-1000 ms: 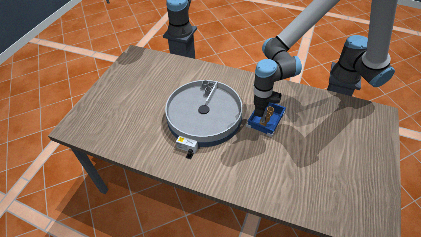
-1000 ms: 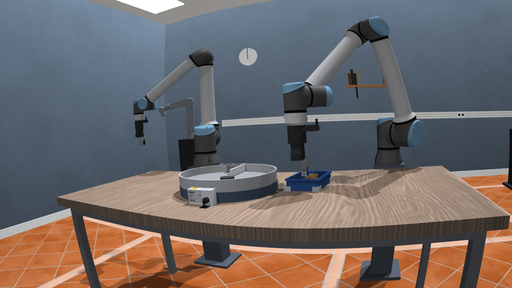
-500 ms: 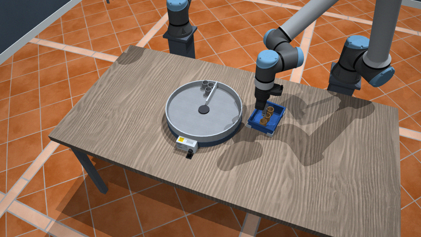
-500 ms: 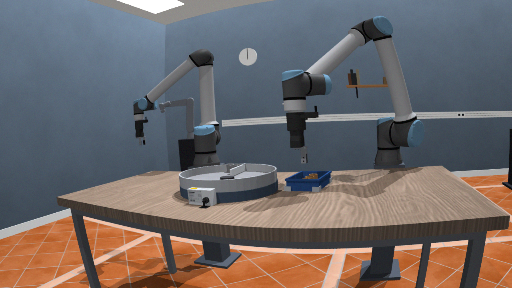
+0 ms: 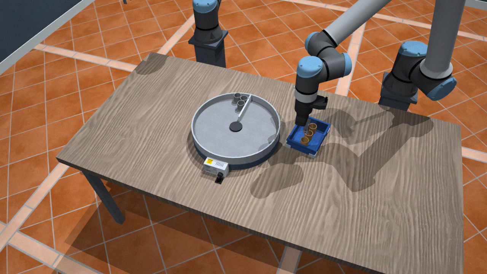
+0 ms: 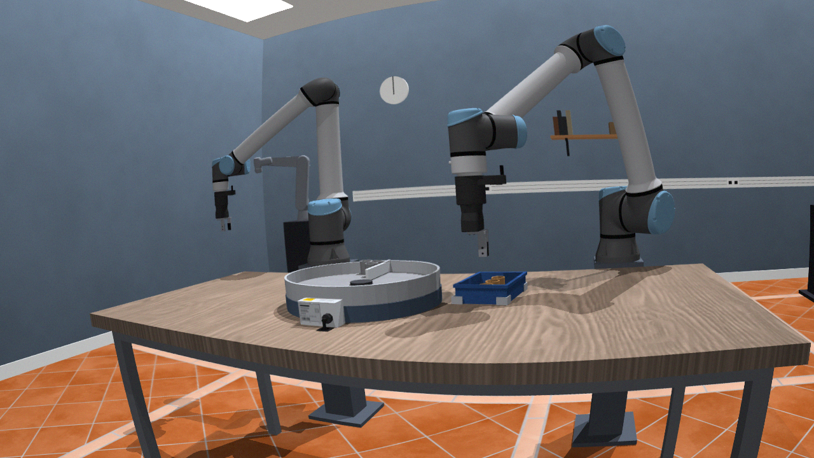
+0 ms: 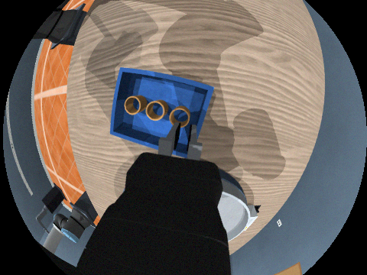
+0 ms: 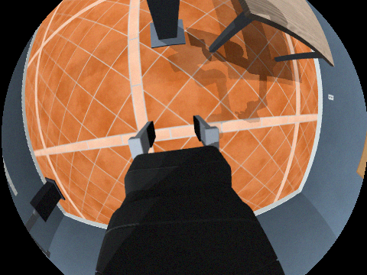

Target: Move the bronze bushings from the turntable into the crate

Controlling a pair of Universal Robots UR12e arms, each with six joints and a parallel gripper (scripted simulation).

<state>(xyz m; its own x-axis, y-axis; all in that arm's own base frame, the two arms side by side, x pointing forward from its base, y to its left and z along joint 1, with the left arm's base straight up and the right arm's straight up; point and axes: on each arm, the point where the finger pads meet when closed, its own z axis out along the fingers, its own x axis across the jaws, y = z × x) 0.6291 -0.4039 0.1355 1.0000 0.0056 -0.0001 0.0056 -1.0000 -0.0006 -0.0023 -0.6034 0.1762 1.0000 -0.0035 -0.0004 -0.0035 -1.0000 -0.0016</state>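
The blue crate is 7 cm behind my left hand and 11 cm below it.
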